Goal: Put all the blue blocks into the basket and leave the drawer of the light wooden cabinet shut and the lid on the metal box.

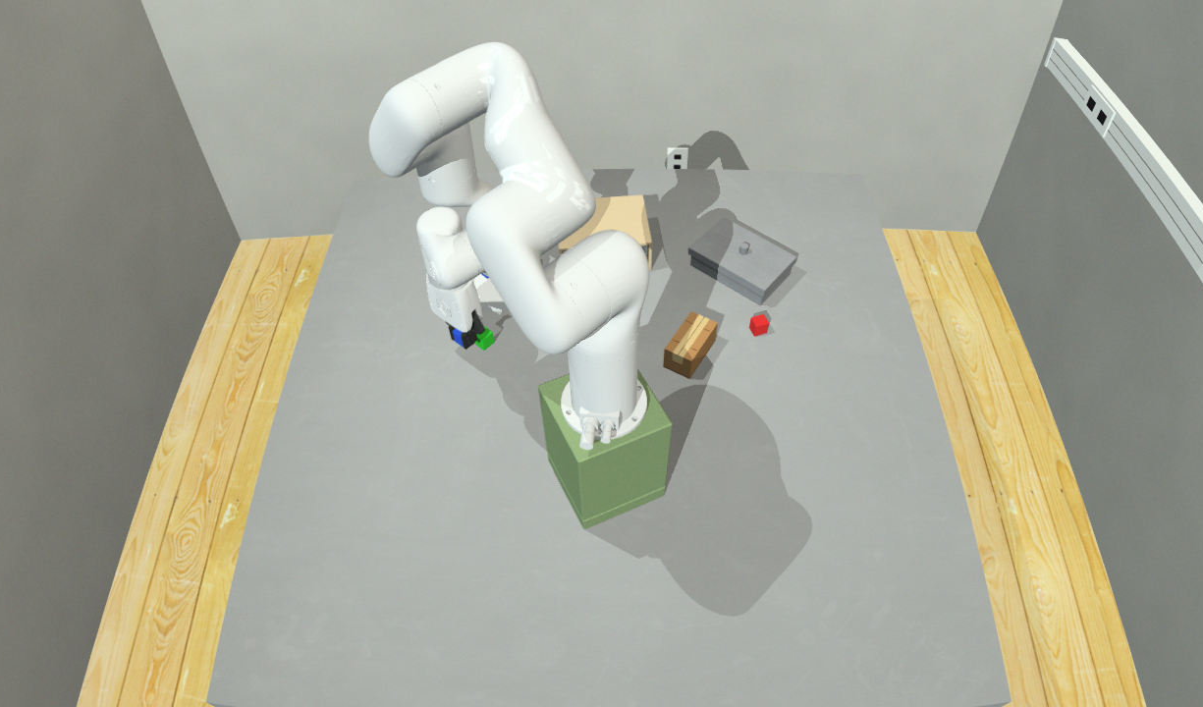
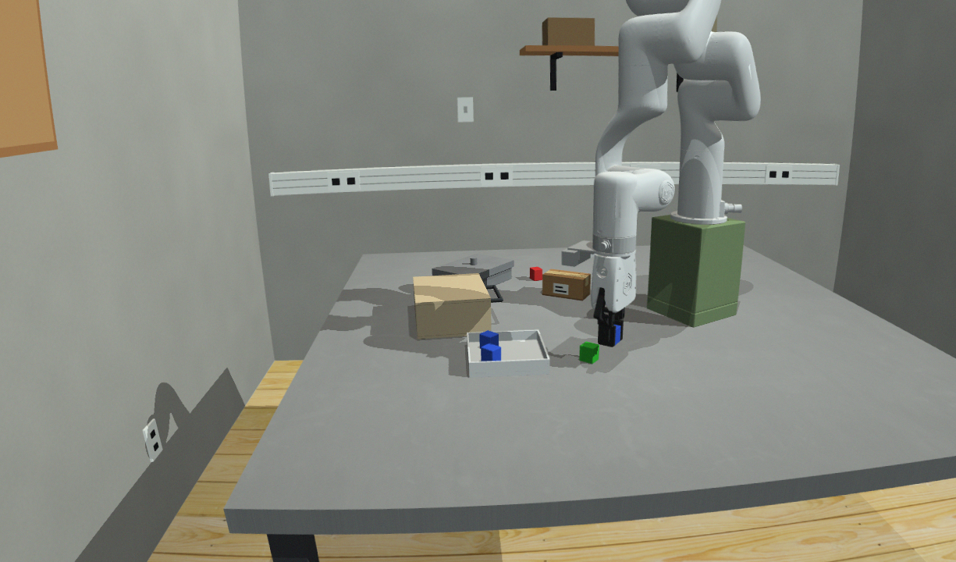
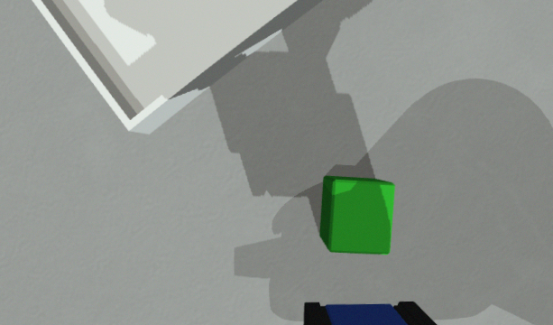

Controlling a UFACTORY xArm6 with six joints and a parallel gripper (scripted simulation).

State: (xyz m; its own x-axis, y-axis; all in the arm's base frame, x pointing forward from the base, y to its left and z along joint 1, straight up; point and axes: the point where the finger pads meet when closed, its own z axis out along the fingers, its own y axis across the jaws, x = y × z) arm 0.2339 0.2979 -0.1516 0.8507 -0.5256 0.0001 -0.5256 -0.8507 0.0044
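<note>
Now: the white basket 19 cm ahead of my hand, 3 cm to the right of it and 6 cm below it. From my hand the other things lie so: light wooden cabinet (31 cm ahead, 22 cm to the right, 3 cm below); then brown cardboard box (5 cm ahead, 42 cm to the right, 3 cm below); then red block (13 cm ahead, 56 cm to the right, 5 cm below).
</note>
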